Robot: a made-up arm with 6 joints.
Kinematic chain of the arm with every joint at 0, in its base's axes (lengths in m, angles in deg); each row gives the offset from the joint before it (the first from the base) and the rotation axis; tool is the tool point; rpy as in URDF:
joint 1: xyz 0 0 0.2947 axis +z
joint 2: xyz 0 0 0 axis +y
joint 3: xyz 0.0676 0 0.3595 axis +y
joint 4: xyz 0.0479 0 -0.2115 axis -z
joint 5: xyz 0 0 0 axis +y
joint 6: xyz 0.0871 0 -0.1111 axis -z
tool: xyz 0 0 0 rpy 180 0 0
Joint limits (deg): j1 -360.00..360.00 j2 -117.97..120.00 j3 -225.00..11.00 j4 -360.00..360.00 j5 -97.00..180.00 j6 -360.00..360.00
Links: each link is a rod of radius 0.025 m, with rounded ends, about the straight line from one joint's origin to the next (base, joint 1, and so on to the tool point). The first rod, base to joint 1, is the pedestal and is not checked.
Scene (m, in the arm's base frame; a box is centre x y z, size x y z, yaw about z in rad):
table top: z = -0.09
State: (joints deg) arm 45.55 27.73 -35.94 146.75 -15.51 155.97
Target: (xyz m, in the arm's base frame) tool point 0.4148 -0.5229 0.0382
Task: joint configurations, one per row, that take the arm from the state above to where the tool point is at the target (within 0.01 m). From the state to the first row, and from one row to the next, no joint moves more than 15 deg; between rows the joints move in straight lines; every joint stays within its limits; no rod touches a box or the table.
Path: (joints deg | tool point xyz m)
1: 53.66 13.16 -49.60 145.58 -11.37 155.97 | 0.2237 0.2018 0.3613
2: 61.76 -1.41 -63.26 144.42 -7.23 155.97 | 0.2053 0.2588 0.4923
3: 69.87 -15.98 -76.93 143.25 -3.10 155.97 | 0.1502 0.2481 0.6485
4: 77.97 -30.55 -90.59 142.08 1.04 155.97 | 0.0851 0.1484 0.7899
5: 86.08 -45.12 -104.25 140.91 5.18 155.97 | 0.0463 -0.0321 0.8743
6: 94.19 -59.69 -117.91 139.75 9.32 155.97 | 0.0627 -0.2543 0.8693
7: 102.29 -74.26 -131.57 138.58 13.45 155.97 | 0.1400 -0.4598 0.7615
8: 110.40 -88.83 -145.24 137.41 17.59 155.97 | 0.2555 -0.5911 0.5620
9: 118.50 -103.40 -158.90 136.24 21.73 155.97 | 0.3638 -0.6124 0.3046
10: 126.61 -117.97 -172.56 135.08 25.87 155.97 | 0.4148 -0.5229 0.0382

